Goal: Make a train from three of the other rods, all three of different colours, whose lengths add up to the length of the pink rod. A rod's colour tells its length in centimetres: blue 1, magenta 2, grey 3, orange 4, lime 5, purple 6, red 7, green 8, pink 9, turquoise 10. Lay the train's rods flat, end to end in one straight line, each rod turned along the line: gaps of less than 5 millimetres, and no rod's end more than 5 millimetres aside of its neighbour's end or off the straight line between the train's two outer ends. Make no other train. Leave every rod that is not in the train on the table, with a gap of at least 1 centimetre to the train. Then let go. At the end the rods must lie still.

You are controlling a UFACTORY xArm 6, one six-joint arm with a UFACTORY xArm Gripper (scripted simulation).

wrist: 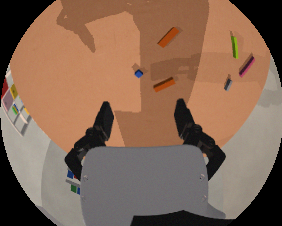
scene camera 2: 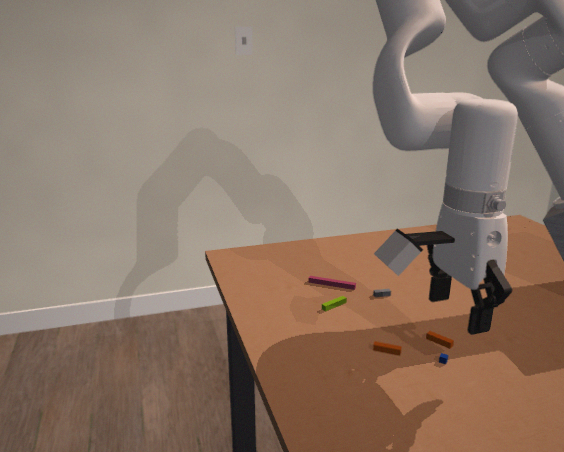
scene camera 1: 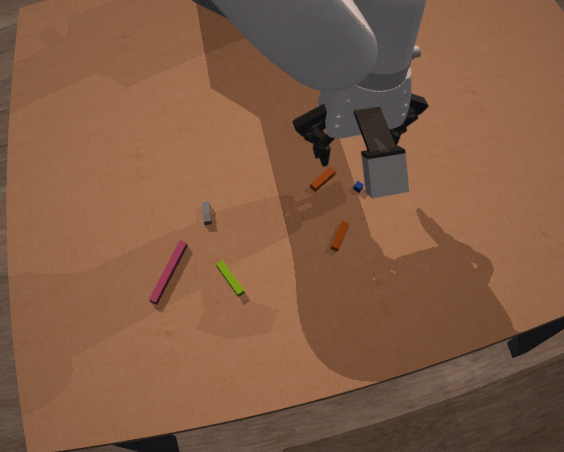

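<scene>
That's my gripper [scene camera 2: 457, 315] you'd be looking at, and you'd find it in scene camera 1 [scene camera 1: 355, 150] and in the wrist view [wrist: 143, 107] too.
</scene>
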